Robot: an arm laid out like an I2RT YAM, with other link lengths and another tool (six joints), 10 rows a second.
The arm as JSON. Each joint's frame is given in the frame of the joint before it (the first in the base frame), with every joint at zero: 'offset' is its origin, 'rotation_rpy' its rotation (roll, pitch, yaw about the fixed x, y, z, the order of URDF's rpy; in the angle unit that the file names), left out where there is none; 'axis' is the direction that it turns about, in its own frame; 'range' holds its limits. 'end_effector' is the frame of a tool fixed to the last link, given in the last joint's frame.
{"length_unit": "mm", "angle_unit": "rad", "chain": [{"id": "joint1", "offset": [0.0, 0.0, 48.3], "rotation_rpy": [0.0, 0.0, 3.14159], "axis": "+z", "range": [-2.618, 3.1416]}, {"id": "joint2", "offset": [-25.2, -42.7, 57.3], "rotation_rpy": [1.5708, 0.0, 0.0], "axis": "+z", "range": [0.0, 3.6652]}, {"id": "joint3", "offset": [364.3, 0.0, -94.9], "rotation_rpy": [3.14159, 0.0, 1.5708], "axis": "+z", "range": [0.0, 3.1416]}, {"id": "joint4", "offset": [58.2, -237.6, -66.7], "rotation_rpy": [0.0, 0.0, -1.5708], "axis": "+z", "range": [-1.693, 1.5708]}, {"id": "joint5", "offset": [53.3, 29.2, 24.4], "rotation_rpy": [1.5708, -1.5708, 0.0], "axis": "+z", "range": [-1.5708, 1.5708]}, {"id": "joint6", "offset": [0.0, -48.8, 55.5], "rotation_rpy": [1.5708, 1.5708, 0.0], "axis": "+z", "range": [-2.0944, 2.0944]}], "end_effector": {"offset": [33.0, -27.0, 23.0], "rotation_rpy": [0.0, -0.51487, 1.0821]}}
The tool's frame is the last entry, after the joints.
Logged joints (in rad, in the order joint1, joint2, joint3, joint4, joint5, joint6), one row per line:
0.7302 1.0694 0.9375 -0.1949 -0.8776 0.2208
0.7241 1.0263 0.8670 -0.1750 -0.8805 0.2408
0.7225 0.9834 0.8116 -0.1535 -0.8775 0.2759
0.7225 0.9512 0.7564 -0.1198 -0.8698 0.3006
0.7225 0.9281 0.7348 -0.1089 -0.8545 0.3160
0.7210 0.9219 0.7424 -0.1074 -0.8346 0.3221
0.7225 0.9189 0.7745 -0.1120 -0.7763 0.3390
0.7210 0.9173 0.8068 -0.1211 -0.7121 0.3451
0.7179 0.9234 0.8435 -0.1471 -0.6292 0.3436
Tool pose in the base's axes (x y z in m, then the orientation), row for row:
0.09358 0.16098 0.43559 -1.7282 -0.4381 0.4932
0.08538 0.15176 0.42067 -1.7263 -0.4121 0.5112
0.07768 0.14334 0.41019 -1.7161 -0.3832 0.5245
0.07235 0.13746 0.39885 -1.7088 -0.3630 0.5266
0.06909 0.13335 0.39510 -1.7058 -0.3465 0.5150
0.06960 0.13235 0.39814 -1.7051 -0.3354 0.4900
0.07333 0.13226 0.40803 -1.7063 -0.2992 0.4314
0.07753 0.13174 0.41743 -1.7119 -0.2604 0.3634
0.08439 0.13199 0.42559 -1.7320 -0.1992 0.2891
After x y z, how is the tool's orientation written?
As a rotation vector, in radians.
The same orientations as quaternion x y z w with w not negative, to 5 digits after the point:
-0.74606 -0.18913 0.21291 0.60190
-0.74559 -0.17799 0.22079 0.60305
-0.74264 -0.16583 0.22698 0.60784
-0.74072 -0.15735 0.22827 0.61194
-0.74053 -0.15042 0.22357 0.61563
-0.74138 -0.14583 0.21305 0.61944
-0.74428 -0.13051 0.18818 0.62737
-0.74859 -0.11387 0.15891 0.63356
-0.75763 -0.08714 0.12646 0.63436

